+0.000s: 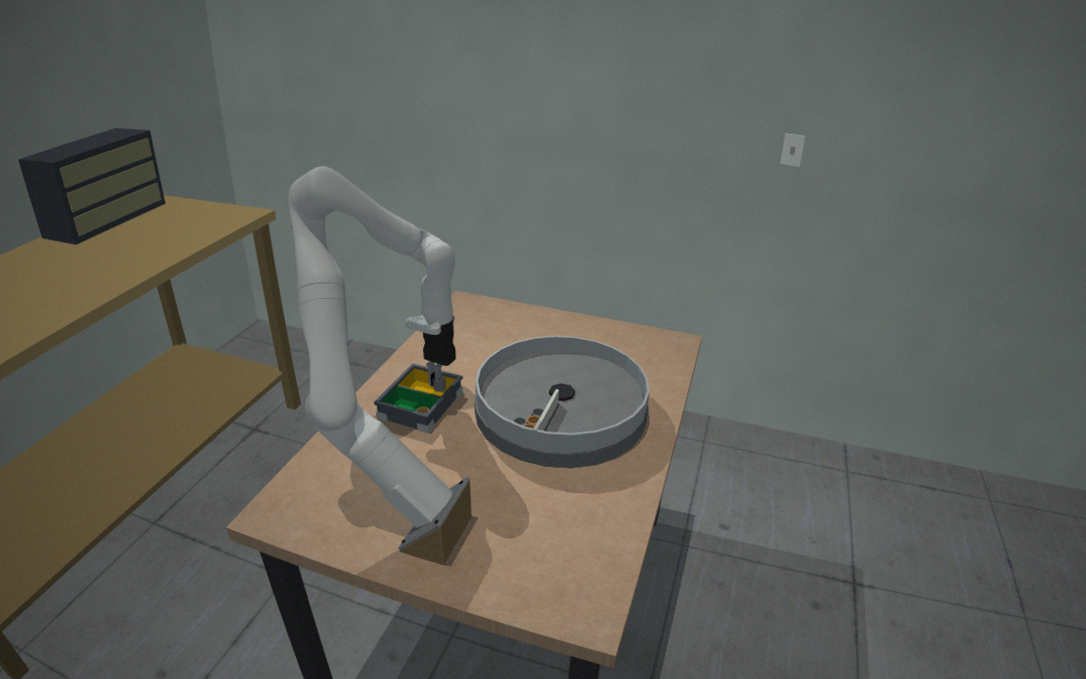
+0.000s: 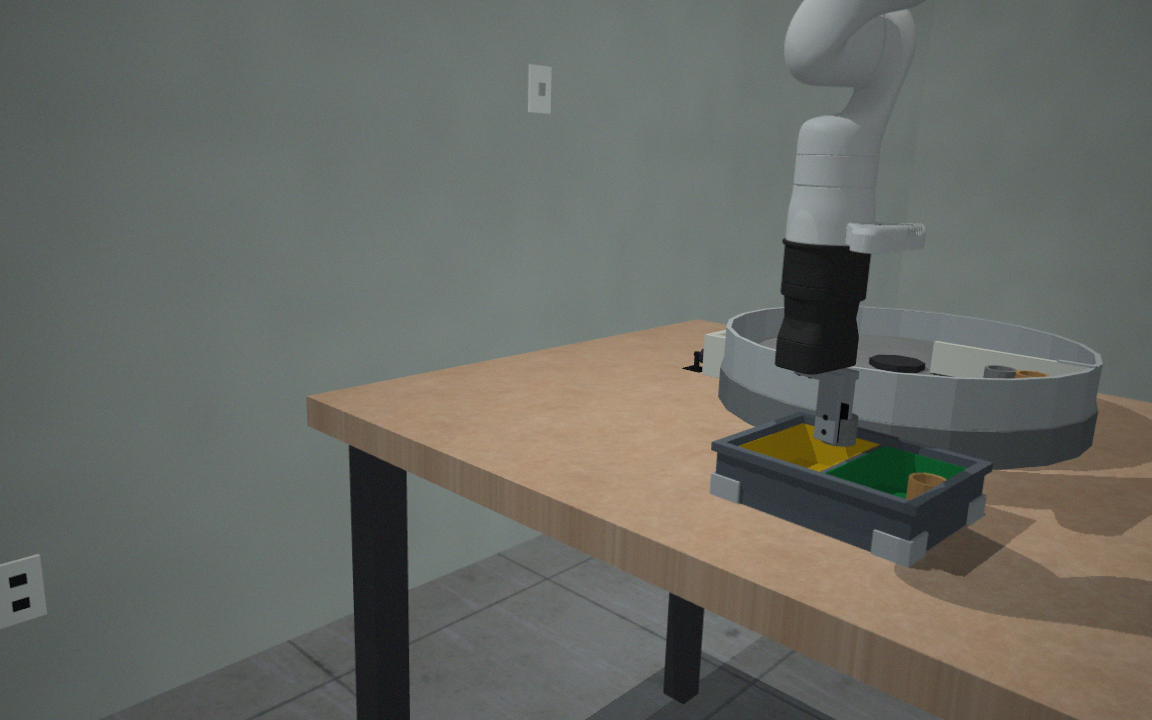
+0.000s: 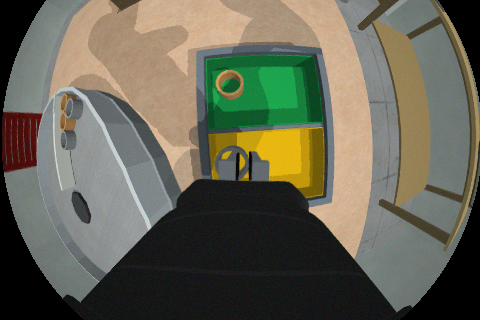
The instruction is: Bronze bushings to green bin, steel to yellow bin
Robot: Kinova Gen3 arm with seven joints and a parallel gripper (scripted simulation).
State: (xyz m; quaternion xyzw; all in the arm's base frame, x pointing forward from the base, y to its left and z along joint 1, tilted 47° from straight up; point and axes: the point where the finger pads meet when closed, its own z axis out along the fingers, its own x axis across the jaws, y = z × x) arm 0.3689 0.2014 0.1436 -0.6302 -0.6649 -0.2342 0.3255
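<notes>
The bin tray is 4 cm below my hand, 4 cm behind it and 3 cm to the left of it. Round my hand: grey turntable (30 cm to the right, 11 cm ahead, 1 cm below).
</notes>
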